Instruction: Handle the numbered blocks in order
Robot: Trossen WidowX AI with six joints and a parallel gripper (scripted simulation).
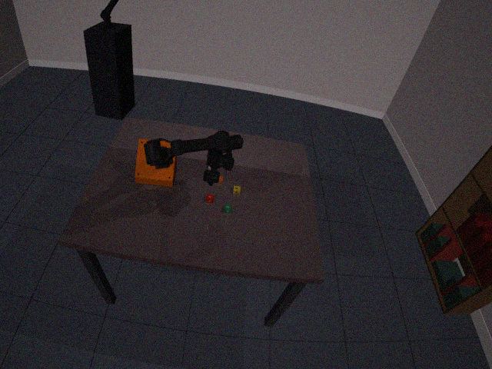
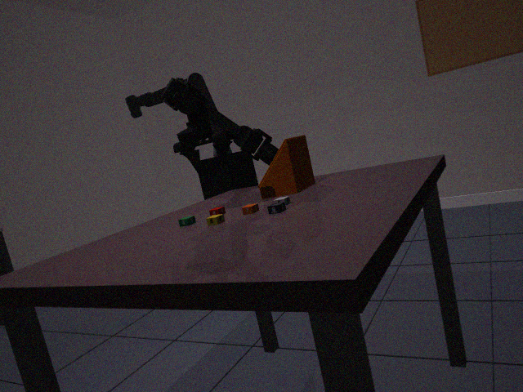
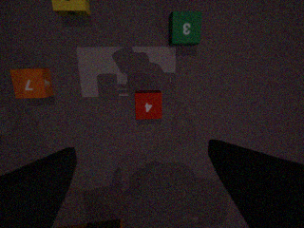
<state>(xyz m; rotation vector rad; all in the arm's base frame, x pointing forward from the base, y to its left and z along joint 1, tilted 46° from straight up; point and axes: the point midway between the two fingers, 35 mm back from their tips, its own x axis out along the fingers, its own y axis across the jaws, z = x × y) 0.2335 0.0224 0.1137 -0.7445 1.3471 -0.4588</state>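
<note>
Now: gripper tip 19 cm to the right of the white block, 12 cm above it and 4 cm past it. Round my gripper tip: red block (12 cm below, 1 cm to the right); then orange block (12 cm to the left, 12 cm below, 2 cm ahead); then green block (12 cm below, 9 cm ahead, 4 cm to the right).
</note>
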